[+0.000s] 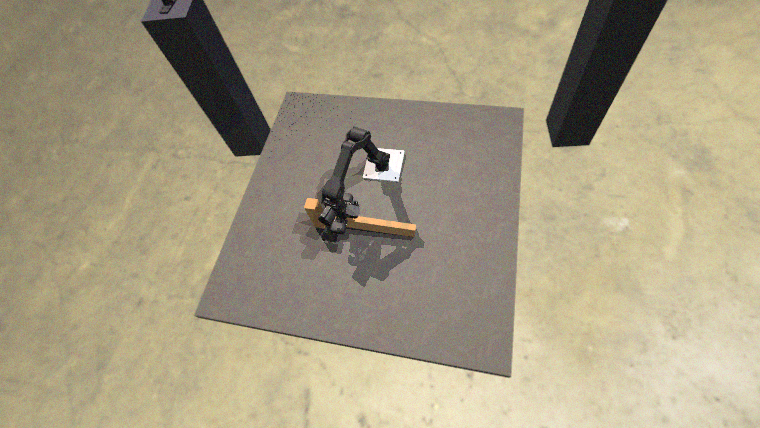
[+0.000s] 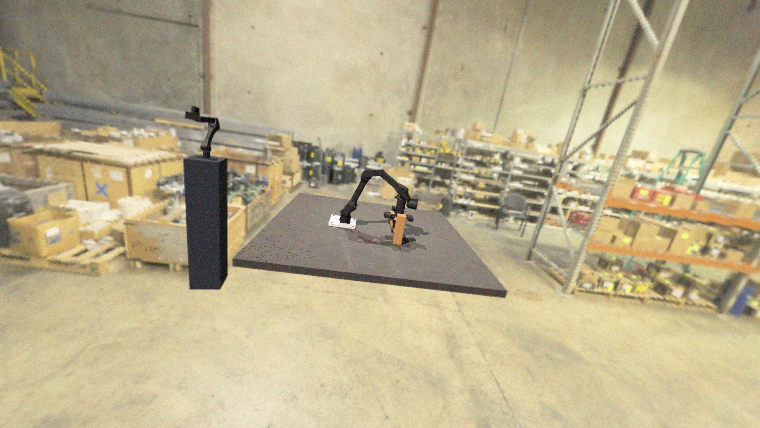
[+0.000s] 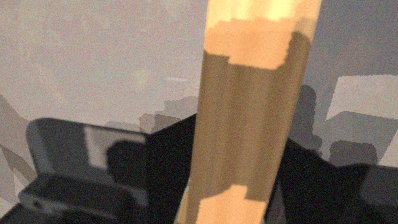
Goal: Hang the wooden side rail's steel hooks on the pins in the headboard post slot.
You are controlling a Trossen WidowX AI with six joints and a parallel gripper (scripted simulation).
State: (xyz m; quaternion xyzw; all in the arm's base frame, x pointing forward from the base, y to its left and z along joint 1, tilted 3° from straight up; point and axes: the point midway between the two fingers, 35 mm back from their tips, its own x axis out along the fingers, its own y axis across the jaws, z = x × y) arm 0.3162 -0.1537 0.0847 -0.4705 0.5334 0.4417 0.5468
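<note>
The wooden headboard post is 20 mm behind my gripper tip, 120 mm to the right of it and 40 mm above it.
</note>
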